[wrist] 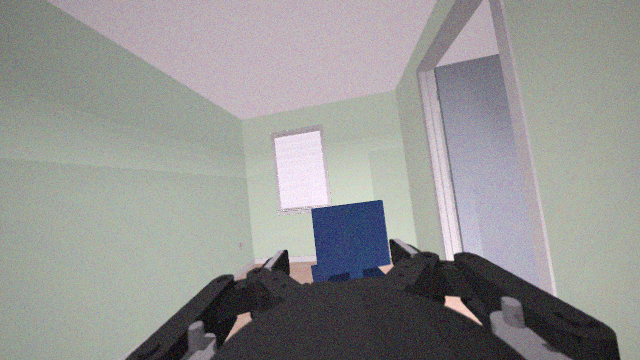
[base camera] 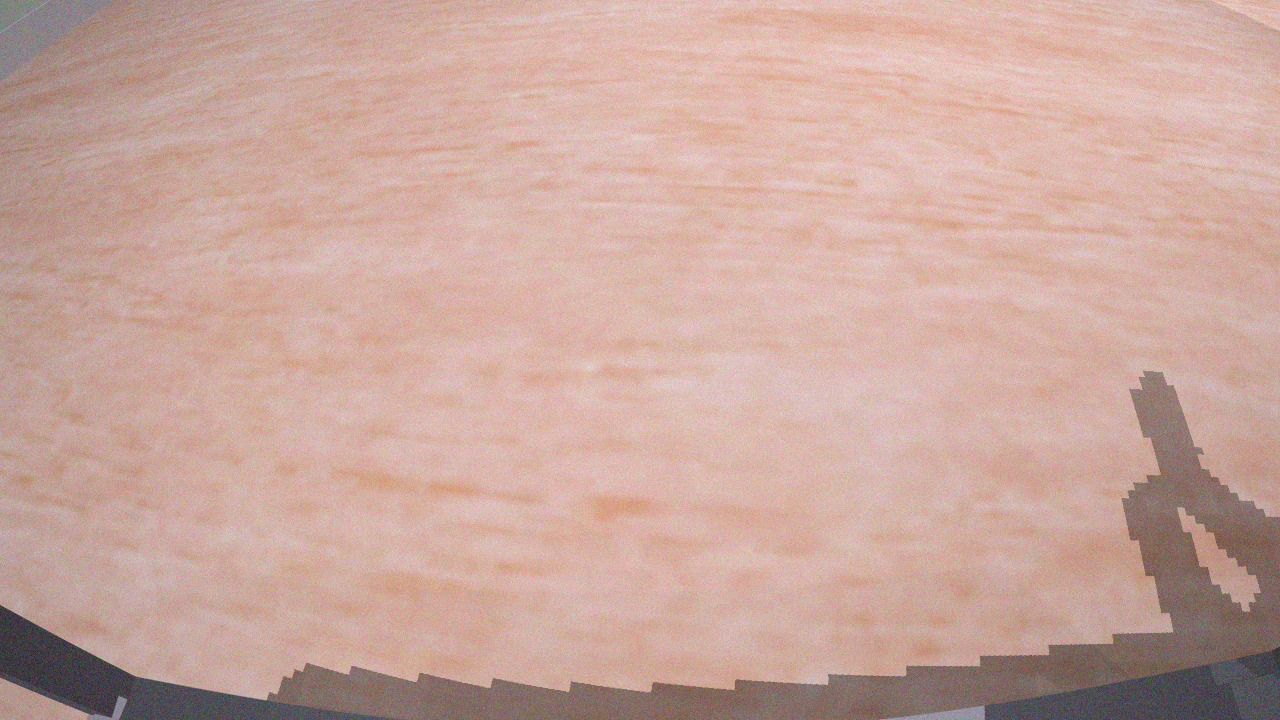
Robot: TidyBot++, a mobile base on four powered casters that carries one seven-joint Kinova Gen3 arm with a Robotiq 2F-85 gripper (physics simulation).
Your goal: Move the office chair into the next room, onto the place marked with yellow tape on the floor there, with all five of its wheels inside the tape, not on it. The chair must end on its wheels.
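Places are measured from the arm's base along level axes (x ahead, y left, z up), in millimetres.
Pixels of known places: gripper, fingertip midpoint: (wrist: 338, 256).
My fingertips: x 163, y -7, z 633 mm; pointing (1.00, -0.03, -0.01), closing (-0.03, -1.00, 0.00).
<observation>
Behind a point stands the place of what it marks.
The office chair (wrist: 351, 235) {x 1074, y -125, z 401 mm} shows in the wrist view as an upright dark blue backrest, with part of the blue seat below it, beyond the fingers and apart from them. Its base and wheels are hidden behind the gripper, and the chair does not show in the base camera view. My gripper (wrist: 338, 256) {x 163, y -7, z 633 mm} is open and empty, its two fingertips standing wide apart to either side of the chair in the view. The yellow tape does not show in either view.
A doorway (wrist: 440, 165) {x 1729, y -1135, z 791 mm} with a pale frame stands in the green wall at the right, a blue-grey wall beyond it. A window (wrist: 301, 170) {x 2799, y 339, z 1029 mm} is in the far wall. A long green wall (wrist: 125, 210) {x 1300, y 1524, z 701 mm} runs along the left. The arm's shadow (base camera: 1163, 501) {x 275, y -293, z -396 mm} lies on the wood floor (base camera: 626, 313) {x 447, y 41, z -396 mm}.
</observation>
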